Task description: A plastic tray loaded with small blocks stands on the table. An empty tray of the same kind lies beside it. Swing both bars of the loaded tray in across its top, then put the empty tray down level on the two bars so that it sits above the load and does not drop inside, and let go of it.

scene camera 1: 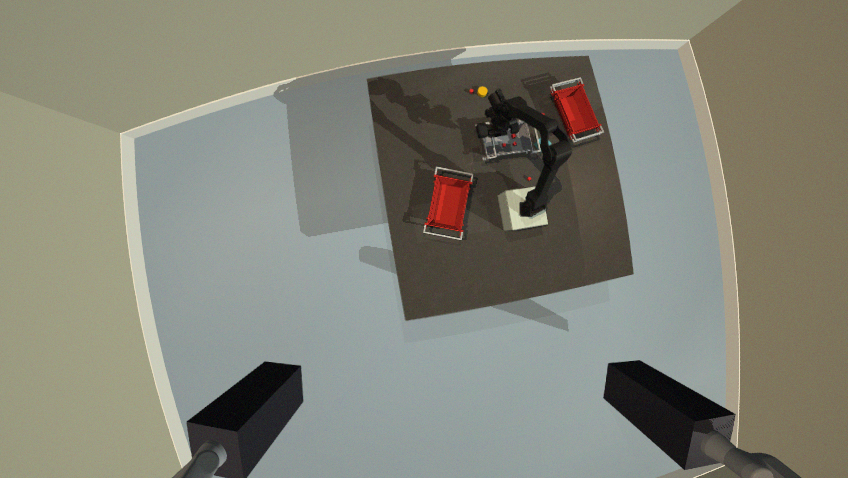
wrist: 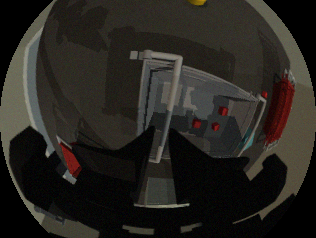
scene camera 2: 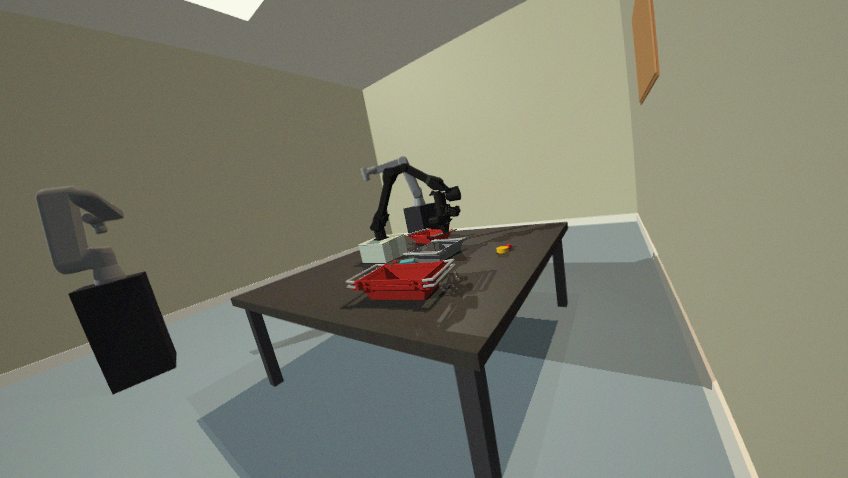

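Red tray (scene camera 1: 449, 199), at 1.12 m from the lens.
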